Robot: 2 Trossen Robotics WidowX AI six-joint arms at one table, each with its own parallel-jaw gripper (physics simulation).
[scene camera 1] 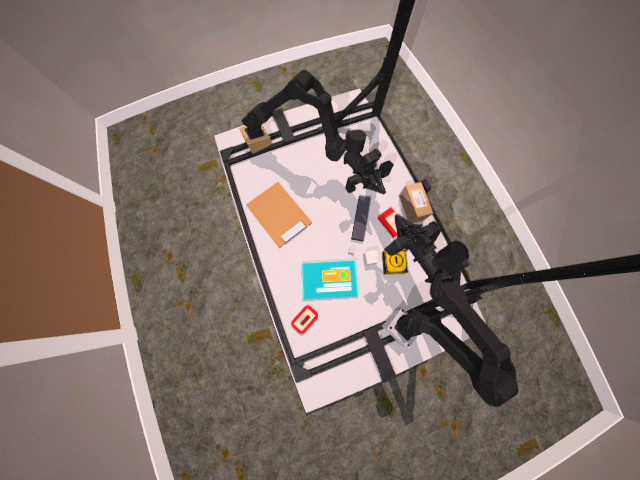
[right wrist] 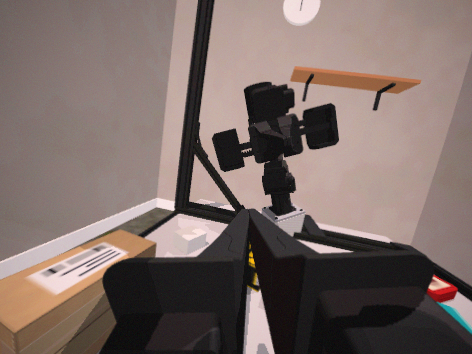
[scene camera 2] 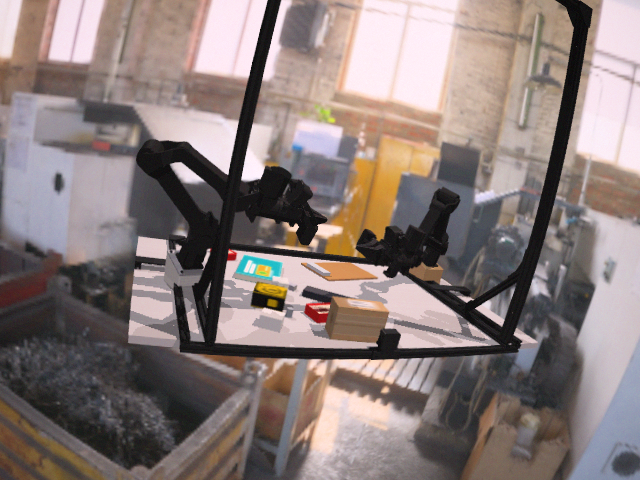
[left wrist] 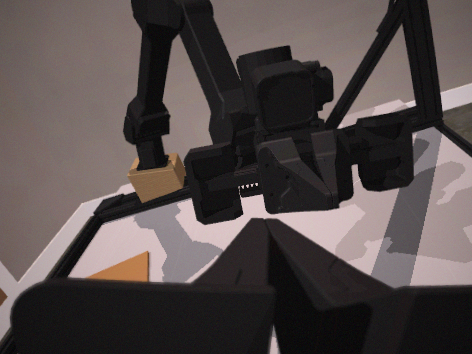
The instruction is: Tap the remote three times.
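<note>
The remote (scene camera 1: 361, 218) (scene camera 2: 320, 294), a long dark slate bar, lies flat on the white table near its middle. My right gripper (scene camera 1: 383, 191) (right wrist: 247, 215) is shut and empty. It is raised above the table, beyond the upper end of the remote in scene camera 1. My left gripper (scene camera 1: 398, 218) (scene camera 2: 323, 219) (left wrist: 262, 231) is shut and empty, raised high above the table to the right of the remote in scene camera 1, by a red-rimmed item. No contact with the remote shows. The remote does not show in either wrist view.
A cardboard box (scene camera 1: 416, 201) (scene camera 2: 356, 319) and the red-rimmed item (scene camera 1: 387, 222) (scene camera 2: 316, 312) lie near the remote. A yellow-black block (scene camera 1: 395, 261) (scene camera 2: 269, 296), a white cube (scene camera 1: 371, 256), a teal booklet (scene camera 1: 312, 281) and an orange folder (scene camera 1: 276, 209) also lie on the table.
</note>
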